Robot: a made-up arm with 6 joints.
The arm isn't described. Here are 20 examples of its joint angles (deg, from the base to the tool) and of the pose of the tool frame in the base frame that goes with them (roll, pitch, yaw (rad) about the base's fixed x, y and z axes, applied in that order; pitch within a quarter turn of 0, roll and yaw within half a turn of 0; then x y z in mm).
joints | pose
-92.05 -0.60 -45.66 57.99 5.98 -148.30 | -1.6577 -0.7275 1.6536 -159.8 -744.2 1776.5
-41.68 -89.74 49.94 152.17 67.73 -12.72 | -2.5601 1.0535 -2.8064 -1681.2 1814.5 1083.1
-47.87 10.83 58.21 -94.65 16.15 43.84 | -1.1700 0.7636 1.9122 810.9 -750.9 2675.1
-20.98 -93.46 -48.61 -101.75 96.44 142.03 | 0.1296 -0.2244 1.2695 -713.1 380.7 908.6
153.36 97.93 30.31 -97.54 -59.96 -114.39 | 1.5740 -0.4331 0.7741 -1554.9 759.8 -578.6
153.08 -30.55 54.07 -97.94 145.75 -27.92 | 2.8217 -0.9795 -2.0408 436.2 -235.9 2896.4
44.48 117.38 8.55 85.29 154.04 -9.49 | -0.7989 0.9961 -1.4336 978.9 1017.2 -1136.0
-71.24 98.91 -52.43 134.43 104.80 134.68 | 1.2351 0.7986 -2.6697 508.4 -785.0 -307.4
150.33 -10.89 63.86 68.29 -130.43 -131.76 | -1.9505 -0.7750 -1.9467 317.3 -72.4 3143.6
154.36 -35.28 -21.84 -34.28 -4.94 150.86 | 2.0444 0.1631 -0.3983 153.0 198.8 1950.5
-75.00 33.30 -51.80 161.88 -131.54 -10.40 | 2.9217 0.8059 1.4897 516.4 -892.2 1093.4
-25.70 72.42 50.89 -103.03 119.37 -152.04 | 2.4952 -0.0028 0.5656 2111.1 -900.1 486.2
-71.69 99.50 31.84 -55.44 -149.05 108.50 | -0.8054 0.7510 -1.8692 366.9 -1702.3 -603.0
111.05 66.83 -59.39 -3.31 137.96 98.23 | 1.7493 0.2056 -1.2429 -83.1 1022.5 477.4
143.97 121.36 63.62 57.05 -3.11 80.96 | 2.4850 -1.0355 -0.7182 -1560.0 1375.0 -911.4
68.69 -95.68 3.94 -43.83 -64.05 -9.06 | -0.0202 0.5702 -1.1100 -434.3 -1545.3 1285.6
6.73 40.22 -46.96 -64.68 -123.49 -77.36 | 1.8440 0.5628 -0.9829 885.6 13.1 935.7
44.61 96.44 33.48 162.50 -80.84 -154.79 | 0.2968 0.2903 -2.6780 1290.1 1703.2 -376.6
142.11 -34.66 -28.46 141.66 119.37 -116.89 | -0.9066 -0.8220 1.5628 -77.5 -198.7 2202.6
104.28 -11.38 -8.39 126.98 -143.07 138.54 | -2.8646 0.3249 2.3511 -350.1 493.6 2466.0
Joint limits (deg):
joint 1: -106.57..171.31
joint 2: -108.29..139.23
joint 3: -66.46..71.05
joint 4: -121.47..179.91
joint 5: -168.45..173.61
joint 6: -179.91..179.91
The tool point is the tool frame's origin. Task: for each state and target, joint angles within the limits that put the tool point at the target. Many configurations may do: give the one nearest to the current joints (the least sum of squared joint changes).
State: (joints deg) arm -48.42 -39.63 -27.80 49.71 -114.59 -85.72
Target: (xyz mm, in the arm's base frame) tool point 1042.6 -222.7 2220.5
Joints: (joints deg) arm -7.84 5.16 -9.14 60.85 -114.92 -86.16
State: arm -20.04 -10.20 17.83 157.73 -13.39 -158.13
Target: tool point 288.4 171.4 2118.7
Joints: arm -34.39 -26.00 -26.98 162.78 -13.44 -154.43
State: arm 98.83 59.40 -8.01 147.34 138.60 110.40
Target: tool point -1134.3 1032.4 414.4
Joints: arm 126.81 62.34 -31.74 156.00 139.54 109.84
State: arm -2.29 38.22 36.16 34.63 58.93 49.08
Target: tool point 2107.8 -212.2 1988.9
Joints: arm -0.40 47.26 55.74 41.40 62.64 49.78
